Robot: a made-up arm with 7 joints. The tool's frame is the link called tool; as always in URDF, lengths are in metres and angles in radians. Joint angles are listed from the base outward. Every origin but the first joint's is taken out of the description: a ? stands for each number. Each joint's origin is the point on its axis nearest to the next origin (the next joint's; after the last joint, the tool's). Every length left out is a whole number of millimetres.
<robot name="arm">
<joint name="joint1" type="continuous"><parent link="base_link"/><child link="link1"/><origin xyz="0 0 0.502"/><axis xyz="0 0 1"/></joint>
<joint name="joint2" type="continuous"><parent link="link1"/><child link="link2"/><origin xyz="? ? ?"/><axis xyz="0 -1 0"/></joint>
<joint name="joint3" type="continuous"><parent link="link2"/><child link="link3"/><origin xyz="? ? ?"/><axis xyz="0 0 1"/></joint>
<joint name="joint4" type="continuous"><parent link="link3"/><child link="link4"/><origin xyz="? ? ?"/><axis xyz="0 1 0"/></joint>
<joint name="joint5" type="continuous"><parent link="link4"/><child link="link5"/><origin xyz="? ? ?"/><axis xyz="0 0 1"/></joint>
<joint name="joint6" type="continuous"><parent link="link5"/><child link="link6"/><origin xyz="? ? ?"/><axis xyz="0 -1 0"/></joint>
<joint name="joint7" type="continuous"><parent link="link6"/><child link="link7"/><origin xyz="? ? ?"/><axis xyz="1 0 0"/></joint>
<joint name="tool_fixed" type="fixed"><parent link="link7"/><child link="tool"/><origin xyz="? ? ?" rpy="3.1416 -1.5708 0"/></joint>
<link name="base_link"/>
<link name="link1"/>
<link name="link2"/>
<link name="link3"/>
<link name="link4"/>
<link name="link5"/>
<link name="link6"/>
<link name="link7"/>
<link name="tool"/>
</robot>
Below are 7 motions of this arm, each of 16 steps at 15 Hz.
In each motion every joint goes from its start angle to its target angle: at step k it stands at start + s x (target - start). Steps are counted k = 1, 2, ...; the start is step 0. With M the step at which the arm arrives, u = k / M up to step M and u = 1 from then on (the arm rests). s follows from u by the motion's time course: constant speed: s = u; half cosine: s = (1 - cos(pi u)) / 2; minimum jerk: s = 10 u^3 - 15 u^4 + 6 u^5.
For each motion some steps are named. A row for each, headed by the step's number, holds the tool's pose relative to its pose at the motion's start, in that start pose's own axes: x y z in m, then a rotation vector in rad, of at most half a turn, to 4 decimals.
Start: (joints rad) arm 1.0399 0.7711 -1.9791 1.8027 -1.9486 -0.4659 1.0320
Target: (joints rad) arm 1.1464 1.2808 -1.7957 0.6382 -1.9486 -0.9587 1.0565
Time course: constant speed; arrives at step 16
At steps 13, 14, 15, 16:
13: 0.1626 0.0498 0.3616 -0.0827 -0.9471 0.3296
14: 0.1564 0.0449 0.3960 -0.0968 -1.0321 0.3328
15: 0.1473 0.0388 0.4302 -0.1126 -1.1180 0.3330
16: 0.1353 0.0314 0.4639 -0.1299 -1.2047 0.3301

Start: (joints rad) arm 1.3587 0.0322 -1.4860 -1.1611 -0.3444 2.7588 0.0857
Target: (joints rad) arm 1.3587 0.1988 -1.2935 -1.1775 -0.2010 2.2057 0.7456
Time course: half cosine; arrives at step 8
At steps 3, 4, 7, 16:
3: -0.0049 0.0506 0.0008 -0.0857 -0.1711 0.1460
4: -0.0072 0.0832 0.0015 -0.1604 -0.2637 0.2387
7: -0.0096 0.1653 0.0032 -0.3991 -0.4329 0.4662
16: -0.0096 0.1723 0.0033 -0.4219 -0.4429 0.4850

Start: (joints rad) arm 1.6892 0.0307 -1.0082 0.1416 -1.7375 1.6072 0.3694
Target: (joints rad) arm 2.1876 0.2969 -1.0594 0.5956 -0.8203 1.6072 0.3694
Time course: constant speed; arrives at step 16
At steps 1, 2, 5, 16:
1: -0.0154 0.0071 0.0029 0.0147 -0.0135 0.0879
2: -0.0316 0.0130 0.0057 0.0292 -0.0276 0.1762
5: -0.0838 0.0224 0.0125 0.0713 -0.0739 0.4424
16: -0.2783 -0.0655 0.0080 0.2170 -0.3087 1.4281

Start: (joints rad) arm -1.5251 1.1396 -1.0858 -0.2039 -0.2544 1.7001 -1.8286
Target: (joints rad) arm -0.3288 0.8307 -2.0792 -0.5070 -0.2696 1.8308 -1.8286
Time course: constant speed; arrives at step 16
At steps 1, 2, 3, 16:
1: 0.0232 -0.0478 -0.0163 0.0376 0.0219 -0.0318
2: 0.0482 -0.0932 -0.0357 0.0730 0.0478 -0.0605
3: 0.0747 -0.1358 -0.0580 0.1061 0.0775 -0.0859
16: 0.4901 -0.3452 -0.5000 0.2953 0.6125 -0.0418

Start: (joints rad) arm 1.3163 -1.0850 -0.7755 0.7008 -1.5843 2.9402 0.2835
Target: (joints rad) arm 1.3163 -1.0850 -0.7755 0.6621 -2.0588 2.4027 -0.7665
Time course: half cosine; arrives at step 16
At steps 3, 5, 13, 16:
3: 0.0003 -0.0003 0.0073 0.0264 -0.0532 -0.1005
5: 0.0002 -0.0016 0.0190 0.0786 -0.1352 -0.2684
13: -0.0130 -0.0193 0.0697 0.4968 -0.4319 -1.1502
16: -0.0159 -0.0224 0.0746 0.5642 -0.4527 -1.2587

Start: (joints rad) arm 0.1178 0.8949 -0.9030 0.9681 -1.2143 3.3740 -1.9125
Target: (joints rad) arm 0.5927 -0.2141 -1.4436 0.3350 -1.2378 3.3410 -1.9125
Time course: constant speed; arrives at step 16
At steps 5, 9, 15, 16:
5: 0.2286 -0.0306 0.0825 -0.1259 0.1580 0.1558
9: 0.4047 0.0092 0.1928 -0.3143 0.2481 0.2566
15: 0.6042 0.1889 0.4121 -0.7133 0.2847 0.3410
16: 0.6251 0.2326 0.4514 -0.7899 0.2769 0.3452

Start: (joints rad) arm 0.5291 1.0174 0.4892 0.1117 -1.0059 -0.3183 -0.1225
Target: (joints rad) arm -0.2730 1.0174 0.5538 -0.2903 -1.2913 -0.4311 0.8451
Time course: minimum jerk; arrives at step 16
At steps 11, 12, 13, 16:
11: -0.1546 -0.4109 -0.2912 -0.4122 0.5244 0.7763
12: -0.1792 -0.4536 -0.3045 -0.4204 0.5941 0.8431
13: -0.1977 -0.4842 -0.3124 -0.4224 0.6453 0.8900
16: -0.2149 -0.5112 -0.3182 -0.4215 0.6917 0.9310

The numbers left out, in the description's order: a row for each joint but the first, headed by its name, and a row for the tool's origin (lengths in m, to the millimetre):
joint2: 0 -0.075 0
joint3: 0 0 0.484
joint4: 0.028 0.075 0
joint5: -0.026 0 0.444
joint6: 0 -0.088 0
joint7: 0.012 0 0.088
tool: 0 0 0

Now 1 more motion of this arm.
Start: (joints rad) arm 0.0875 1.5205 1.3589 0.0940 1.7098 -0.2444 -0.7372
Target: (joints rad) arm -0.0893 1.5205 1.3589 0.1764 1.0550 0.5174 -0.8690
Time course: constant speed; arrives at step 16
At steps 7, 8, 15, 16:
7: -0.0722 0.0619 -0.0501 -0.4220 0.0300 0.0780
8: -0.0820 0.0684 -0.0568 -0.4827 0.0270 0.0816
15: -0.1446 0.1009 -0.0962 -0.8964 -0.0429 0.0498
16: -0.1526 0.1040 -0.1004 -0.9526 -0.0595 0.0368

